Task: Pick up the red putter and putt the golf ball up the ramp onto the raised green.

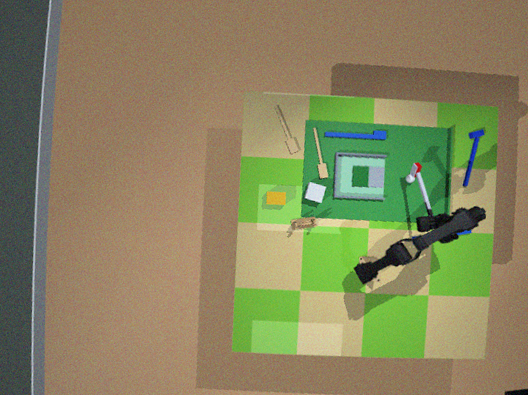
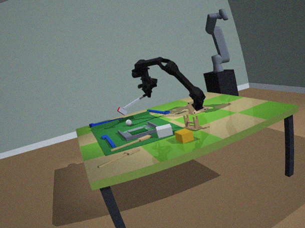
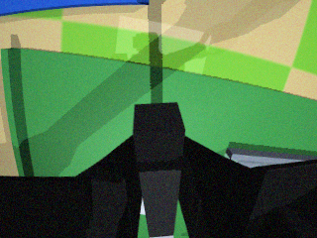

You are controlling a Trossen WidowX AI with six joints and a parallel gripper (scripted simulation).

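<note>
The red putter is 12 cm ahead of my gripper tip and 2 cm to the left of it. The rest, counted from my gripper tip: white golf ball 19 cm ahead, 13 cm below; white block 47 cm to the left, 15 cm ahead, 13 cm below; blue putter 33 cm to the right, 29 cm ahead, 14 cm below.
</note>
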